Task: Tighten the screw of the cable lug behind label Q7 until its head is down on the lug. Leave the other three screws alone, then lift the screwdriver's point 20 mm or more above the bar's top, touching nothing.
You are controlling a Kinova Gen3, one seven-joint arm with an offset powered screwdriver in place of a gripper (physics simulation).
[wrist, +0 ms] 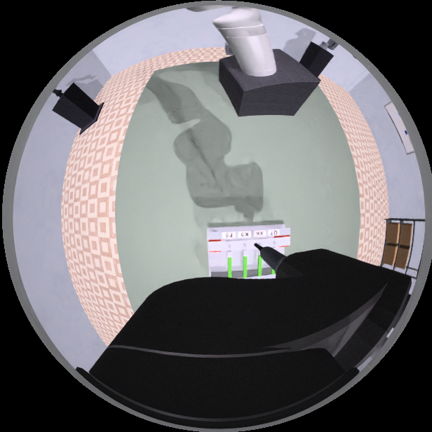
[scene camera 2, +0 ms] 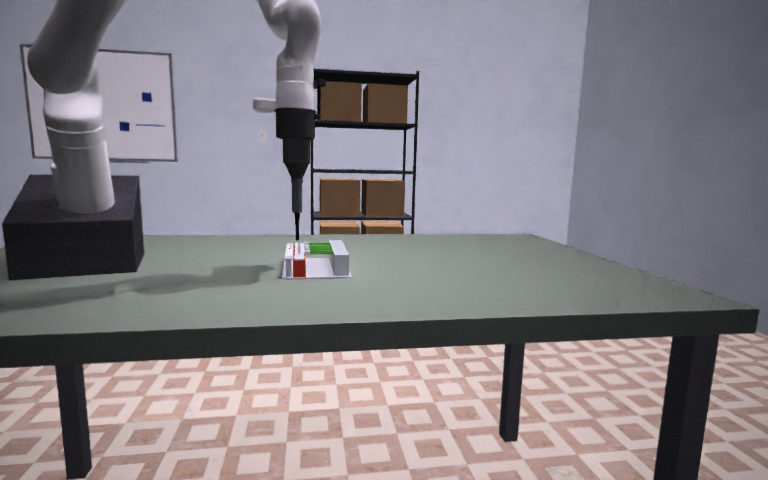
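Seen in the pictures: hand, tool point: [scene camera 2: 297, 240]; arm's base, link origin: [scene camera 2: 89, 203].
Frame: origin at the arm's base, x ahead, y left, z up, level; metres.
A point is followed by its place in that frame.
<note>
The screwdriver [scene camera 2: 297, 238] {x 0.418, y -0.112, z -0.071 m} [wrist: 256, 245] stands in place of a gripper and has no fingers. In the scene view it is upright, its point close above the bar [scene camera 2: 299, 267] {x 0.409, y -0.198, z -0.116 m} [wrist: 217, 246]; whether they touch I cannot tell. In the wrist view the label Q7 [wrist: 273, 233] is the rightmost of the labels, upside down. The Q7 screw [wrist: 274, 243] shows small beside it, right of the screwdriver's point. The point appears by the neighbouring lug. Two other screws [wrist: 229, 245] [wrist: 244, 245] show to the left. Screw height is too small to tell.
Green cables [scene camera 2: 321, 248] {x 0.467, y -0.136, z -0.091 m} [wrist: 245, 264] run from the lugs to a grey block [scene camera 2: 340, 259] {x 0.492, y -0.210, z -0.101 m}. The fixture stands on the green table [scene camera 2: 453, 283] {x 0.703, y -0.311, z -0.140 m} [wrist: 300, 165]. The black robot base [scene camera 2: 73, 249] {x -0.017, y -0.071, z -0.086 m} [wrist: 272, 95] is at the table's left in the scene view. A shelf rack [scene camera 2: 416, 147] stands behind.
</note>
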